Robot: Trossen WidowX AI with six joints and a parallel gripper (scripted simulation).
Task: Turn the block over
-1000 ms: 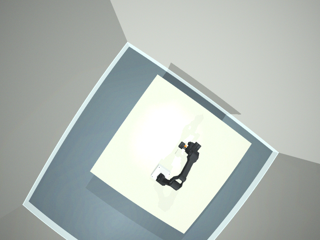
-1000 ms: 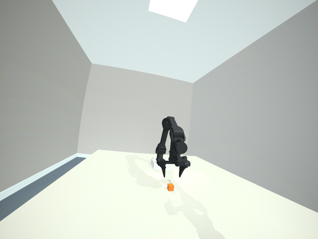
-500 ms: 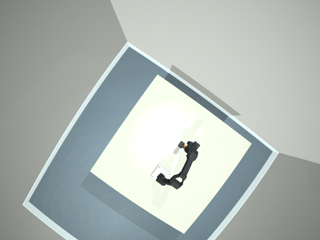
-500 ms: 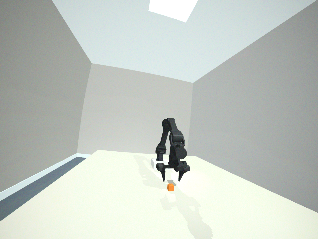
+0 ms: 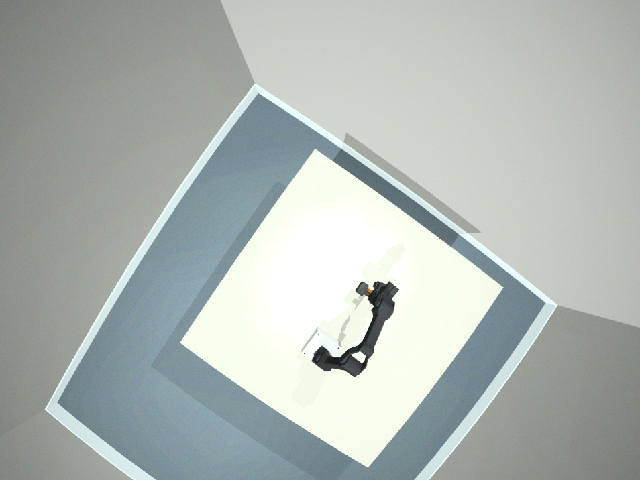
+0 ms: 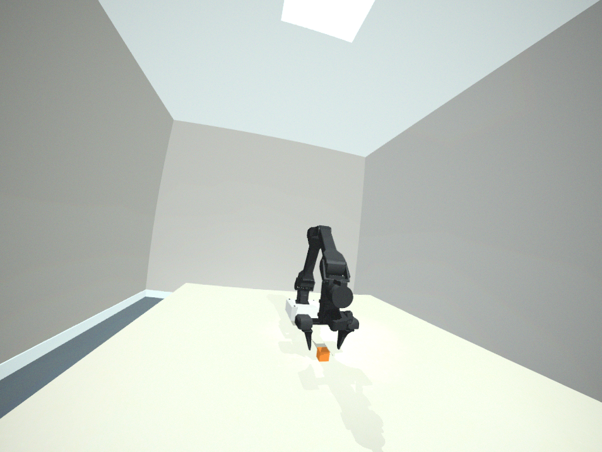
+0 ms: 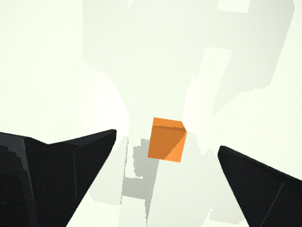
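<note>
The orange block is 2 cm below my gripper tip and 1 cm behind it.
</note>
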